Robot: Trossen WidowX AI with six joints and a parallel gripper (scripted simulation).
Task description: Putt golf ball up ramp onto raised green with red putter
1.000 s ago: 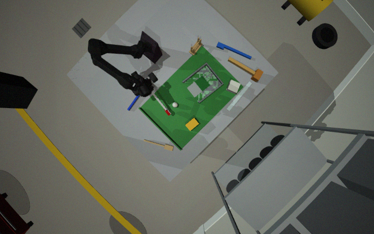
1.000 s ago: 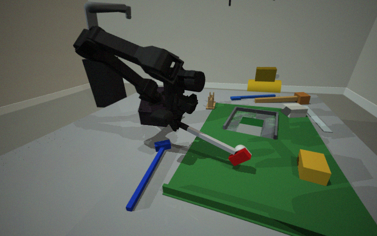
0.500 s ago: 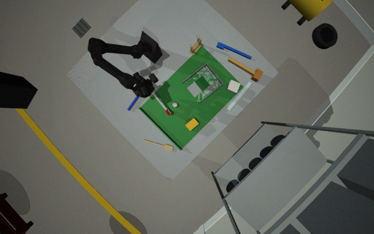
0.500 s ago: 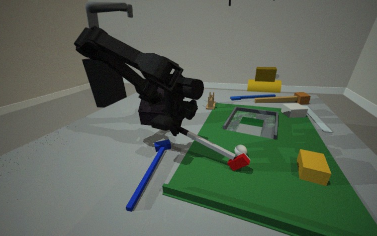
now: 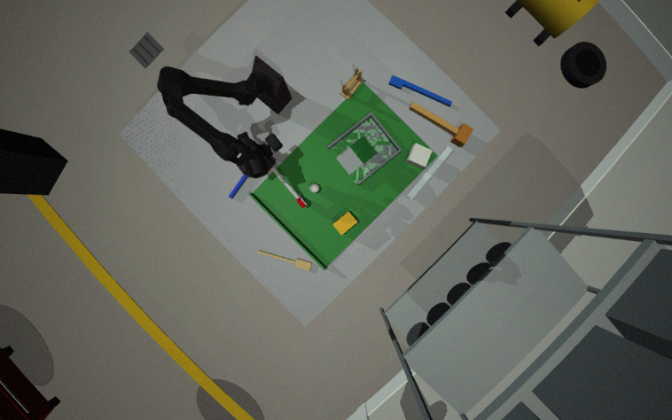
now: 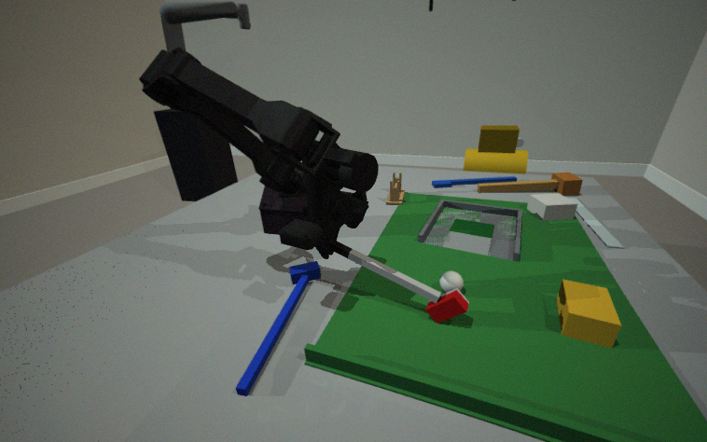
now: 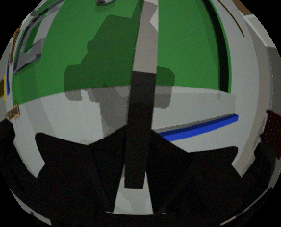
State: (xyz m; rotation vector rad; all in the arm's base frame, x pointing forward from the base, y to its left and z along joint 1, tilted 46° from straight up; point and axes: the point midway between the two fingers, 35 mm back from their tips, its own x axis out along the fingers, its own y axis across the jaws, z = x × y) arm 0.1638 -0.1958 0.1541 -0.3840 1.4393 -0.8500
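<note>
Right now the red putter is 120 mm ahead of my gripper tip, 30 mm to the right of it and 10 mm below it. Round my gripper tip: green mat: 300 mm ahead, 140 mm to the left, 70 mm below; yellow block: 430 mm ahead, 30 mm to the right, 50 mm below; white golf ball: 230 mm ahead, 20 mm to the left, 50 mm below.
</note>
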